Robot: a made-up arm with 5 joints.
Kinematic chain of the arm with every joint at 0, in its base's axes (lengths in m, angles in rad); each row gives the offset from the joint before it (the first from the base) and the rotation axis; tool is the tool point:
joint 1: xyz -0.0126 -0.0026 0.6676 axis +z
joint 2: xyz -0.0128 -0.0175 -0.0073 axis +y
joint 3: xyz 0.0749 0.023 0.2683 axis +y
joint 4: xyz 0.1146 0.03 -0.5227 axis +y
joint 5: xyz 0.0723 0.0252 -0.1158 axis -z
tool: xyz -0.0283 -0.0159 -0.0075
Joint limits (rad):
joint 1: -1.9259..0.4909
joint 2: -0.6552..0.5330
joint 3: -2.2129..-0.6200
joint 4: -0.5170..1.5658
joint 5: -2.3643..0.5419
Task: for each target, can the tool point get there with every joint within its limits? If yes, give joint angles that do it. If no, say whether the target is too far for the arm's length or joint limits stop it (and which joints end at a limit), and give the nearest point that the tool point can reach.
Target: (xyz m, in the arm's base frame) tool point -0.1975 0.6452 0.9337
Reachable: no: joint limits stop it (at a limit: joint 1, joint 2, joint 4, joint 5) | nearest point 0.3511 0.2618 0.9513 | short by 0.670 m
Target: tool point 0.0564 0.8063 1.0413
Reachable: no: joint limits stop it (at a limit: joint 1, joint 5) | nearest point 0.3483 0.2602 1.0413 | short by 0.619 m
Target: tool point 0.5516 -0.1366 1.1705
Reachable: yes | joints -0.3016 -0.2326 -1.6705 1.0645 -0.1958
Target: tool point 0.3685 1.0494 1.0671
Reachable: no: too far | nearest point 0.6805 0.4378 1.0627 | short by 0.687 m
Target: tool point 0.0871 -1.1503 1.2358
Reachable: no: too far | nearest point 0.0603 -0.8422 1.0921 | short by 0.341 m
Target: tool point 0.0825 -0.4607 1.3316
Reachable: yes | joints -1.4644 -0.4689 -1.5501 0.2367 0.0406
